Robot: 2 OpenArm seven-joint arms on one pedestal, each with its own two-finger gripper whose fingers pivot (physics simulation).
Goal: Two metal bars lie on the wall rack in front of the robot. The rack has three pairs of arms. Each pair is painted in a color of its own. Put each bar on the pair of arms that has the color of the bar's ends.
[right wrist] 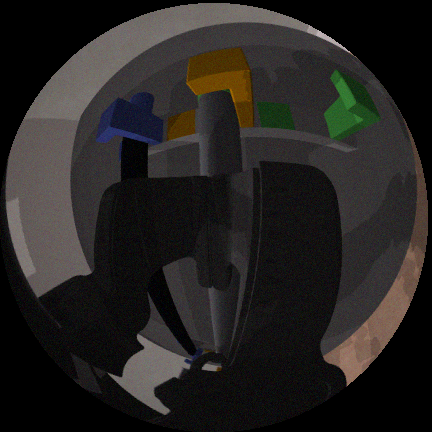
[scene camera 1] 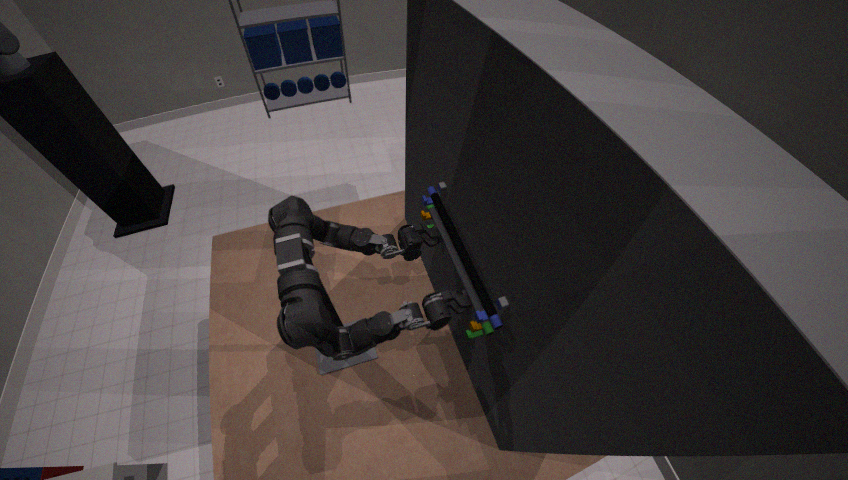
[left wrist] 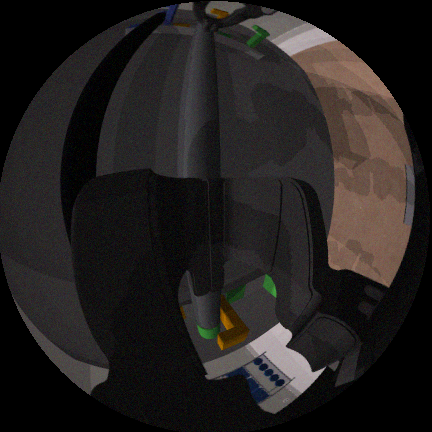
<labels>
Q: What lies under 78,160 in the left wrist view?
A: A black bar.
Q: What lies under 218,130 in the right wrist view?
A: A grey bar.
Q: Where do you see my right gripper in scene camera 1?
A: At 467,298
</labels>
